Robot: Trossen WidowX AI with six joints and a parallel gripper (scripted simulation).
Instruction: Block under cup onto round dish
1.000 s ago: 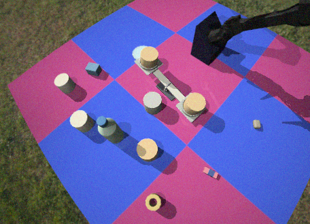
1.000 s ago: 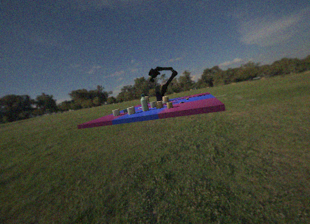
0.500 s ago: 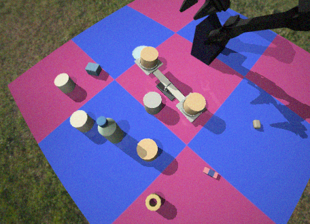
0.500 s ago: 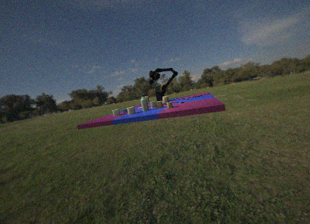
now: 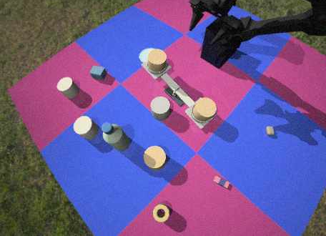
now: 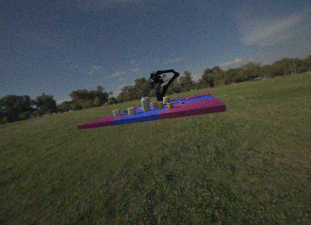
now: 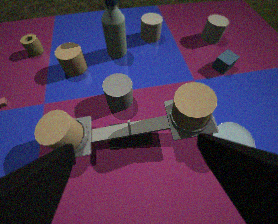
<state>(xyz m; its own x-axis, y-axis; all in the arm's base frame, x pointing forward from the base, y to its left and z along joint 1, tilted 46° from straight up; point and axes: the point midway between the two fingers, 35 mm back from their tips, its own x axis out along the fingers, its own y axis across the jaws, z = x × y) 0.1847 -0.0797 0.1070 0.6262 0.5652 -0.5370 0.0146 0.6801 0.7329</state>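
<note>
My gripper tip is now 20 cm above the grey block, 14 cm to the right of it and 9 cm short of it. From my gripper tip the other things lie so: balance (20 cm below, 10 cm ahead, 1 cm to the left); then grey cylinder (21 cm ahead, 20 cm below, 1 cm to the left); then balance beam (22 cm below, 10 cm ahead, 1 cm to the left).
</note>
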